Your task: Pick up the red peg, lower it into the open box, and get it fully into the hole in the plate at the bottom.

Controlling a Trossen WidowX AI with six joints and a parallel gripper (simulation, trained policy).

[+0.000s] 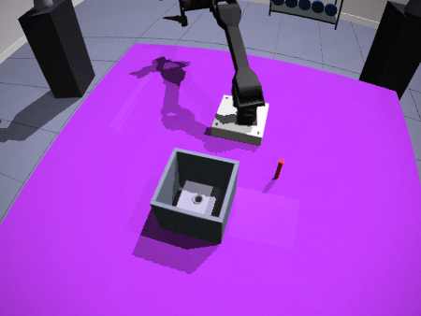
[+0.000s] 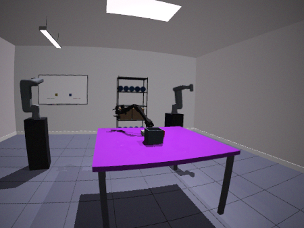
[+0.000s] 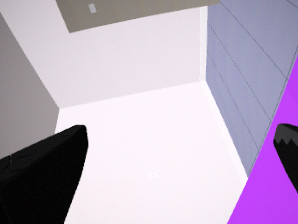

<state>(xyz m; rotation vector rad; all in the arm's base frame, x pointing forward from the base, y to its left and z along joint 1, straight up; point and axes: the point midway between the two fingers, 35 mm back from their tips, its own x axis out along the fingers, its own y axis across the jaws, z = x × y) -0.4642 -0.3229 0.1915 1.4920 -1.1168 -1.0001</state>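
Right now the red peg is 650 mm ahead of my gripper tip, 450 mm to the left of it and 190 mm below it.
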